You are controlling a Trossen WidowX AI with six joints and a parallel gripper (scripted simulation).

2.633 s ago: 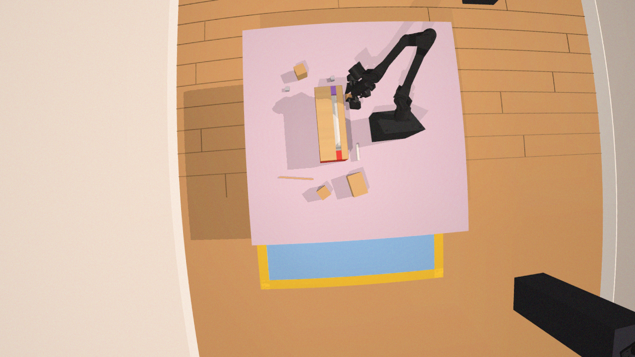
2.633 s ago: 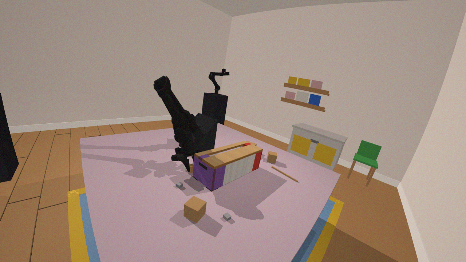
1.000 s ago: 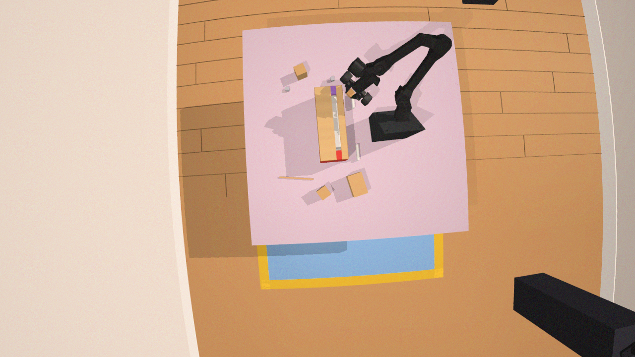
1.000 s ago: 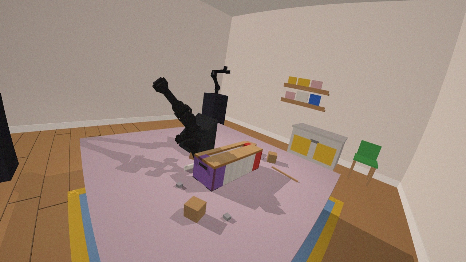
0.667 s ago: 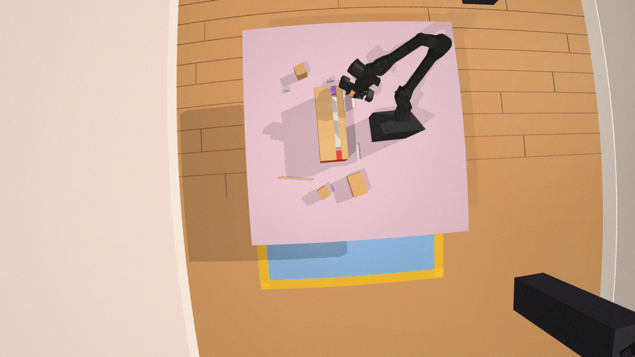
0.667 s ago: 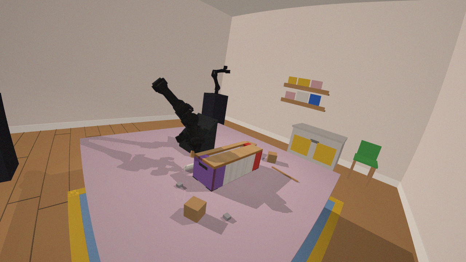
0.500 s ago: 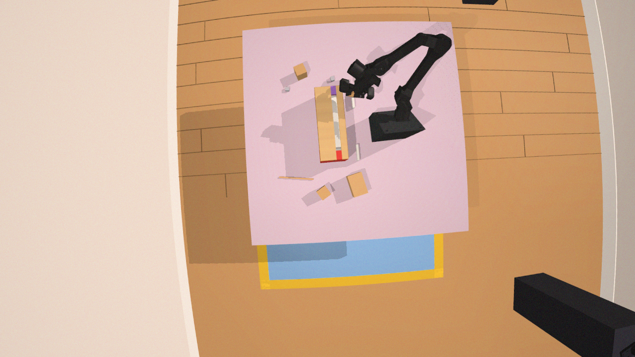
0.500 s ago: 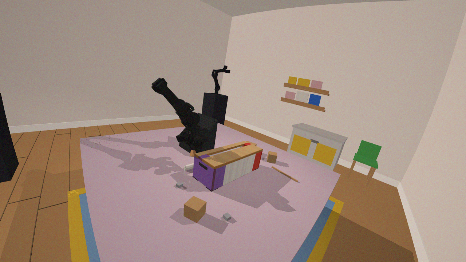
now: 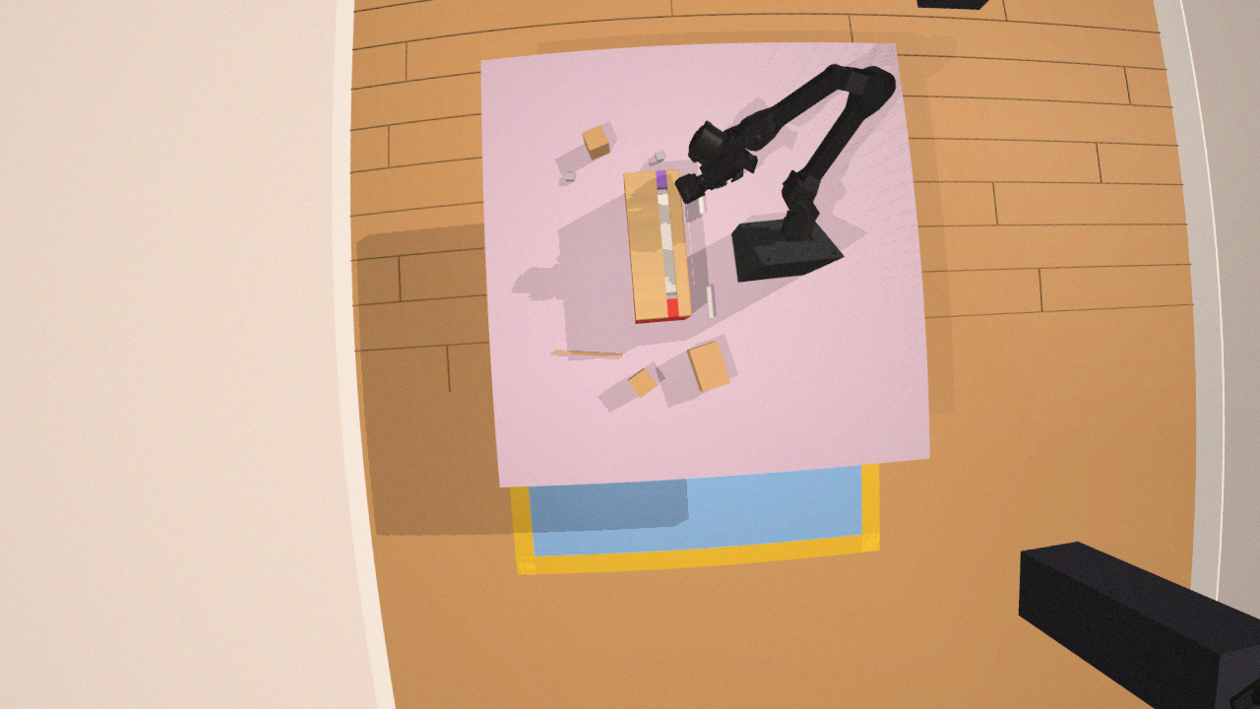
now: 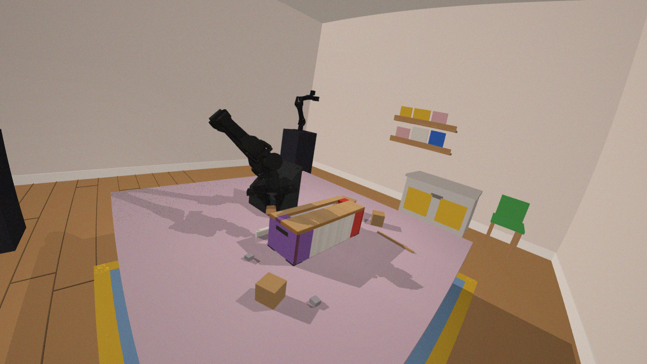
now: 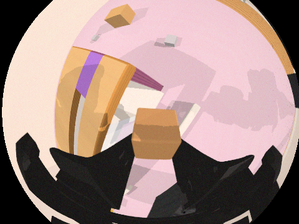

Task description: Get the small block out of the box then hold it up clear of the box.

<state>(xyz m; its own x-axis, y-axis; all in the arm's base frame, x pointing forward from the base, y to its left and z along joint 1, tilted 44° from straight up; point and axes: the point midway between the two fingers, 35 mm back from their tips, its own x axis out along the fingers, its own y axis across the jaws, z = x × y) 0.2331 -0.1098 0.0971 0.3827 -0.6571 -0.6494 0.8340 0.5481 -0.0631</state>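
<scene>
Right now the tan block is 10 mm to the right of my gripper tip and 10 mm above it. The rest, counted from my gripper tip: box 140 mm to the left, 70 mm ahead, 40 mm below.
</scene>
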